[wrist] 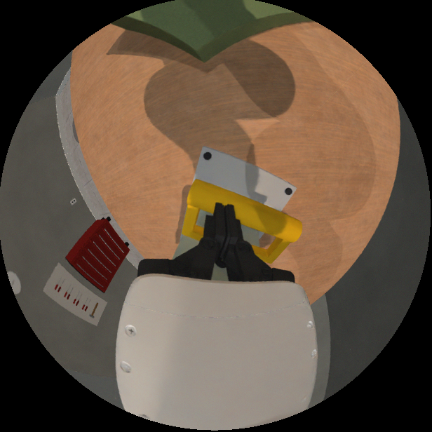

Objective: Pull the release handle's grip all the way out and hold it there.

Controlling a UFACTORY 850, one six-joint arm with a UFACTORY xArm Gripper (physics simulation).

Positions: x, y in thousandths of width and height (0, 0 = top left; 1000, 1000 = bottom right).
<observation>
In view: the gripper (510, 499), a yellow release handle grip (469, 453) and a grey mounting plate (538, 402).
</observation>
